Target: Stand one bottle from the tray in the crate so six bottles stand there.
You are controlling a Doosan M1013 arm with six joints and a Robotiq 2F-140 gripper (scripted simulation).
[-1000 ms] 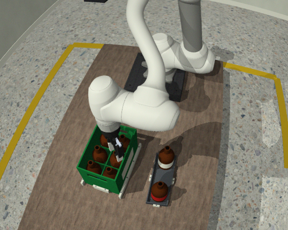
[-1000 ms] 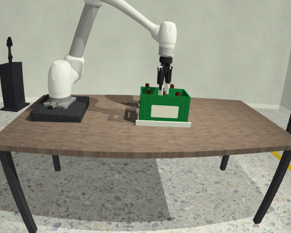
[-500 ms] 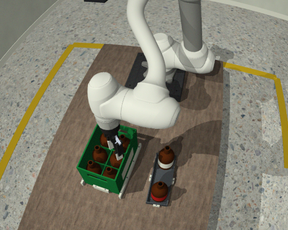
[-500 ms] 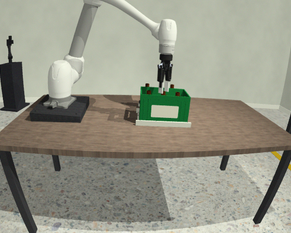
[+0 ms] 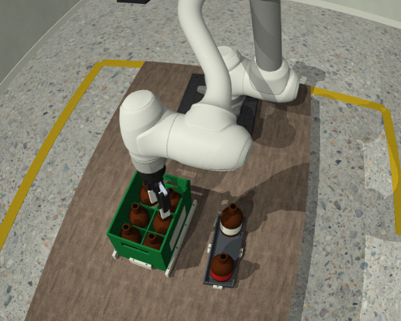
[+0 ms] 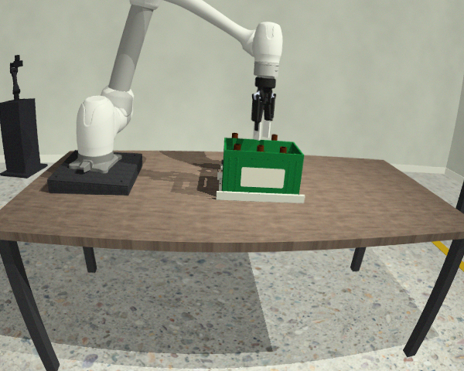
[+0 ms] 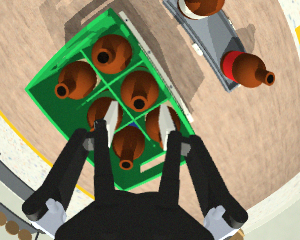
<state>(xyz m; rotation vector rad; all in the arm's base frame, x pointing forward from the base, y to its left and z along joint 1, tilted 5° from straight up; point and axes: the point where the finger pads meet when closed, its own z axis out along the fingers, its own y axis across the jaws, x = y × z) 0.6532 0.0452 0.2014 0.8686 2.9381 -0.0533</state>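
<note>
Right now my hand is 140 mm above the green crate and 40 mm to the left of it. Round my hand: grey tray: 210 mm to the left, 210 mm below, 20 mm behind.
</note>
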